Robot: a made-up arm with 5 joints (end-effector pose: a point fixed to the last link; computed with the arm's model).
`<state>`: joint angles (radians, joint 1 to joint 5).
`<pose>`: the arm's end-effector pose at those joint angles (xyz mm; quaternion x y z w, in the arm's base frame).
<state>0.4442 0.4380 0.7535 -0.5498 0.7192</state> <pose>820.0 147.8 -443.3 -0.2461 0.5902 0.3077 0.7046</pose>
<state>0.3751 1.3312 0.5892 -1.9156 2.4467</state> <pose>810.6 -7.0 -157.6 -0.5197 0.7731 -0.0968 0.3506</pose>
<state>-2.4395 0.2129 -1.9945 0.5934 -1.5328</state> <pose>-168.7 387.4 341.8 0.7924 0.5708 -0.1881 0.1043</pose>
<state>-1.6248 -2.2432 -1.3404 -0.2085 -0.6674</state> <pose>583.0 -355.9 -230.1 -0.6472 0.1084 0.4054 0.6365</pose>
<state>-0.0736 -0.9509 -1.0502 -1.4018 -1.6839</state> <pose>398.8 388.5 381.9 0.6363 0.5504 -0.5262 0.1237</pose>
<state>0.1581 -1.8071 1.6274 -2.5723 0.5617</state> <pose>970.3 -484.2 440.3 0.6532 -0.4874 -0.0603 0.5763</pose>
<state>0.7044 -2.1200 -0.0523 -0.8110 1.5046</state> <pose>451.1 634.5 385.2 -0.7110 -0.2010 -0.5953 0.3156</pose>
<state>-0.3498 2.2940 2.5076 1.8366 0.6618</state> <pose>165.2 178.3 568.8 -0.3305 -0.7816 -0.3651 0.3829</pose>
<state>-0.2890 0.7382 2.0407 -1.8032 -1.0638</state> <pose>449.9 256.9 -485.4 0.1805 -0.0378 0.7534 0.6312</pose>
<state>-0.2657 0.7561 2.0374 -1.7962 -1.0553</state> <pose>448.8 275.8 -480.0 0.1814 -0.0399 0.7592 0.6238</pose>
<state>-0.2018 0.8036 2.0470 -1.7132 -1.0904</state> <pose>437.0 328.5 -453.6 0.2230 -0.0407 0.7552 0.6150</pose>
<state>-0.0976 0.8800 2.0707 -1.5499 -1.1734</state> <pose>407.8 408.3 -405.8 0.3054 -0.0322 0.7356 0.6038</pose>
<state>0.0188 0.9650 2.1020 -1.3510 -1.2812</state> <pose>365.7 486.1 -352.5 0.3989 -0.0085 0.6999 0.5924</pose>
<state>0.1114 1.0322 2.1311 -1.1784 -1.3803</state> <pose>327.3 538.0 -313.1 0.4701 0.0218 0.6592 0.5865</pose>
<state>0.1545 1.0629 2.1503 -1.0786 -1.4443</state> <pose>309.3 557.5 -296.3 0.5058 0.0413 0.6291 0.5889</pose>
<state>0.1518 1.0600 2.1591 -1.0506 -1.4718</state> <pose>312.7 553.1 -297.0 0.5147 0.0447 0.6142 0.5966</pose>
